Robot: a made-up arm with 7 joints.
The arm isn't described. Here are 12 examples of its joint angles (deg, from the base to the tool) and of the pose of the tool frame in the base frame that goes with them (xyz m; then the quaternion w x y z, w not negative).
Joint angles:
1: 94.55 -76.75 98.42 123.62 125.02 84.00 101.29
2: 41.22 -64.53 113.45 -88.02 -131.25 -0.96 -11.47
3: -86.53 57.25 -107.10 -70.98 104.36 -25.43 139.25
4: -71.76 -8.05 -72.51 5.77 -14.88 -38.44 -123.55
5: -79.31 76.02 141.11 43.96 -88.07 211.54 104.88
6: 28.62 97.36 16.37 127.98 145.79 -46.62 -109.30
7: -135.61 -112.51 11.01 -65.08 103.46 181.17 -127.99
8: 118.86 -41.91 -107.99 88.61 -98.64 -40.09 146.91
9: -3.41 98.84 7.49 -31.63 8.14 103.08 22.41
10: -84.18 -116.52 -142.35 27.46 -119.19 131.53 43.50
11: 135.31 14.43 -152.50 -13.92 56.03 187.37 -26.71
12: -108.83 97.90 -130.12 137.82 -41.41 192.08 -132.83
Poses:
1: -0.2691 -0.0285 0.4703 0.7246 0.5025 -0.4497 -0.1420
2: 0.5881 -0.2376 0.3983 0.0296 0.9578 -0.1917 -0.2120
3: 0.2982 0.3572 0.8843 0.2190 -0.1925 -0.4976 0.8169
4: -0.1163 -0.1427 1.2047 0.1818 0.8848 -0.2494 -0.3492
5: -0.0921 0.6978 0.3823 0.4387 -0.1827 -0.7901 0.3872
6: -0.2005 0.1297 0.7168 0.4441 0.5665 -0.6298 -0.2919
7: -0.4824 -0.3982 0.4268 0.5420 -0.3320 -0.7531 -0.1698
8: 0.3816 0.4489 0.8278 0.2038 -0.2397 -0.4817 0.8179
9: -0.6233 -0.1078 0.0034 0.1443 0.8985 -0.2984 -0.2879
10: -0.2085 -0.6807 0.0665 0.0490 -0.5512 -0.4954 0.6696
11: 0.1565 -0.0658 1.0633 0.0427 0.6541 0.4339 -0.6181
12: -0.2495 0.1922 0.1462 0.3642 -0.0060 -0.6543 -0.6627
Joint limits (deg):
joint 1: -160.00..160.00
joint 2: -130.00..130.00
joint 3: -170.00..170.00
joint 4: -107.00..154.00
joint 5: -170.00..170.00
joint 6: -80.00..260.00
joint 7: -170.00..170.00
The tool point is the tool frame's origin. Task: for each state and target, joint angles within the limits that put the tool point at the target. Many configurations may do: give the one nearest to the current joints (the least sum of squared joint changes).
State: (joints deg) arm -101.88 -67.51 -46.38 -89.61 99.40 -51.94 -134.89
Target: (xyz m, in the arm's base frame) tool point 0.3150 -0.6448 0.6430
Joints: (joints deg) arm -84.37 -76.14 -50.68 -48.18 96.08 -40.28 -134.89
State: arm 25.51 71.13 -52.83 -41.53 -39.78 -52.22 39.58
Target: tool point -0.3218 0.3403 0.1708
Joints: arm -2.40 82.84 -64.50 -88.94 -50.92 -50.99 39.58
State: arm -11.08 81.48 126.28 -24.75 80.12 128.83 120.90
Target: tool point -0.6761 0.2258 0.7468
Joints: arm -25.73 66.07 125.55 -16.29 85.94 87.12 120.90
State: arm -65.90 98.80 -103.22 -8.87 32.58 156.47 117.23
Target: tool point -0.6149 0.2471 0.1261
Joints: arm -25.30 108.38 -101.99 -6.50 33.21 166.65 117.23
